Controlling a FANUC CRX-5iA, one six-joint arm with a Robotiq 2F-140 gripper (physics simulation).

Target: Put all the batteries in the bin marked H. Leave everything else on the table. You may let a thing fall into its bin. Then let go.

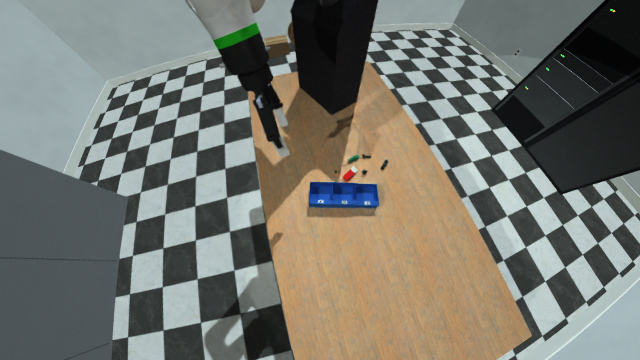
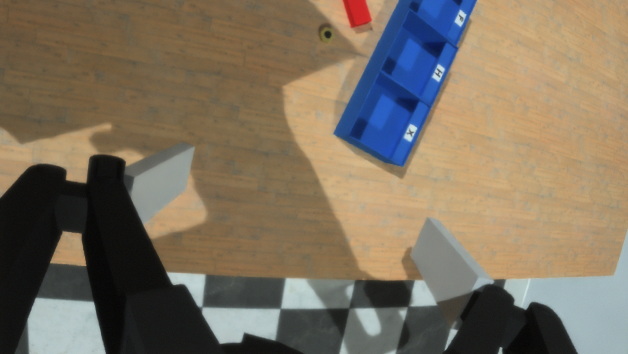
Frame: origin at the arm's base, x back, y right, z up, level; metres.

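Seen in the pictures: gripper, fingertip midpoint: [image 1: 284, 139] [image 2: 307, 203].
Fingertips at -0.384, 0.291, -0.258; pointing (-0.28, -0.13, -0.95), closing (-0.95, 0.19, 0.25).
Note:
A point is followed by its place in that frame, as x, y, z.
The bin marked H [image 1: 344, 191] @(-0.539, 0.132, -0.461) [image 2: 414, 56] @(-0.572, 0.134, -0.461) is the middle compartment of a blue three-part box; no battery shows in it. A dark cylinder [image 1: 384, 164] @(-0.487, -0.072, -0.455), maybe a battery, lies on the table at the right of the small things. Another small dark piece [image 1: 366, 156] @(-0.424, -0.019, -0.460) lies left of it, beside a green thing, and a short dark piece [image 1: 364, 172] @(-0.493, 0.026, -0.453) is nearer the box; they are too small to tell whether they are batteries. My gripper [image 1: 283, 135] @(-0.384, 0.291, -0.258) [image 2: 307, 203] @(-0.384, 0.291, -0.258) is open and empty, high above the table's left part, away from the box and the small things.
Bin X [image 1: 321, 191] @(-0.509, 0.216, -0.461) [image 2: 384, 117] @(-0.538, 0.220, -0.461) and bin F [image 1: 366, 192] @(-0.572, 0.053, -0.461) [image 2: 440, 15] @(-0.605, 0.070, -0.461) flank H. A red and white block [image 1: 350, 174] @(-0.482, 0.083, -0.455) [image 2: 358, 13] @(-0.483, 0.100, -0.455), a green thing [image 1: 353, 158] @(-0.417, 0.040, -0.456) and a small brass-coloured ring [image 2: 320, 34] @(-0.440, 0.133, -0.461) lie beside the box. A black pillar [image 1: 330, 60] @(-0.117, 0.041, -0.204) stands behind.

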